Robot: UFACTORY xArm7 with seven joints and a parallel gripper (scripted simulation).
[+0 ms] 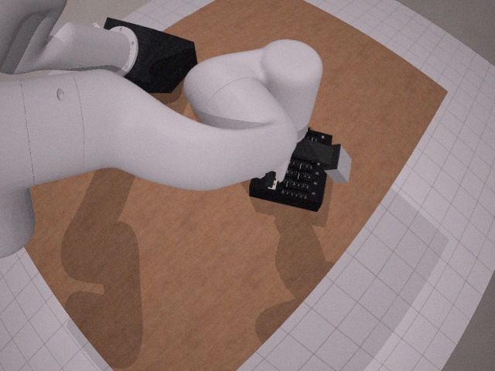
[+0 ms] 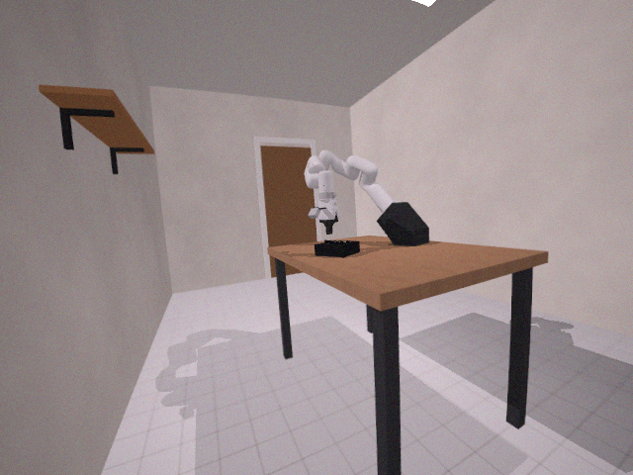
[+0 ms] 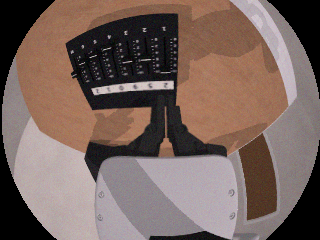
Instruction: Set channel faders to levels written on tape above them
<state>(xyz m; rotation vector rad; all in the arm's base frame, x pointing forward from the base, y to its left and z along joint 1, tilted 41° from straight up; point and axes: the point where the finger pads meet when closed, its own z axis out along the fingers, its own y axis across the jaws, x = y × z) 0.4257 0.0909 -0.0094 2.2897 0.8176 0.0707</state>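
Now: the fader 50 mm below my hand, 20 mm to the left of it and 20 mm ahead of it. Round my hand: master fader cap (140 mm to the left, 50 mm below, 30 mm behind); channel fader cap (60 mm to the left, 50 mm below, 20 mm ahead).
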